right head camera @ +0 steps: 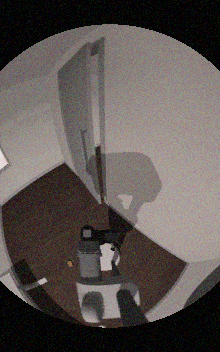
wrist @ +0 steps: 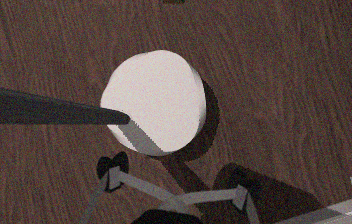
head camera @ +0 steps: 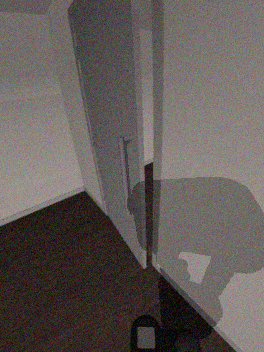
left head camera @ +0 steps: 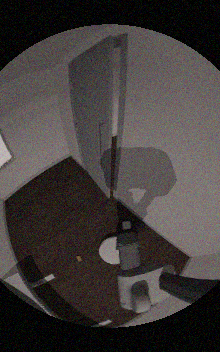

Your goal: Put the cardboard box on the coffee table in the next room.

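Seen in the pictures: gripper, fingertip midpoint: [wrist: 178,173]; robot's base at its link origin: [right head camera: 104,255] [wrist: 159,106] [left head camera: 113,249].
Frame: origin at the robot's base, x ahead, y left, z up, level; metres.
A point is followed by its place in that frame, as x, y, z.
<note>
My gripper [wrist: 178,173] {0.165, -0.088, 0.743} is open, its two fingertips apart with no object between them, above the wood floor beside my round white base [wrist: 155,95] {0.000, 0.025, 0.187} [left head camera: 108,251] {-0.013, 0.075, 0.187}. In the right head camera view the gripper [right head camera: 115,248] is small and dark beside the base. A small tan block [left head camera: 79,258] {-0.145, 0.504, 0.021} [right head camera: 70,263] {-0.143, 0.503, 0.020} lies on the floor left of the base; I cannot tell whether it is the cardboard box. The edge of a small brownish object [wrist: 173,1] {-0.125, 0.491, -0.008} shows at the top of the wrist view. No coffee table shows in these views.
A grey door [head camera: 107,90] {1.199, 0.200, 1.527} [left head camera: 92,100] {1.128, 0.155, 1.468} [right head camera: 75,105] {1.136, 0.160, 1.498} with a long vertical handle stands ahead, with a narrow gap at its right edge showing dark floor beyond. A pale wall [head camera: 215,100] {0.718, -0.284, 1.476} runs to the right, bearing my shadow. Another wall [head camera: 35,150] {1.975, 1.443, 0.889} stands at the left.
</note>
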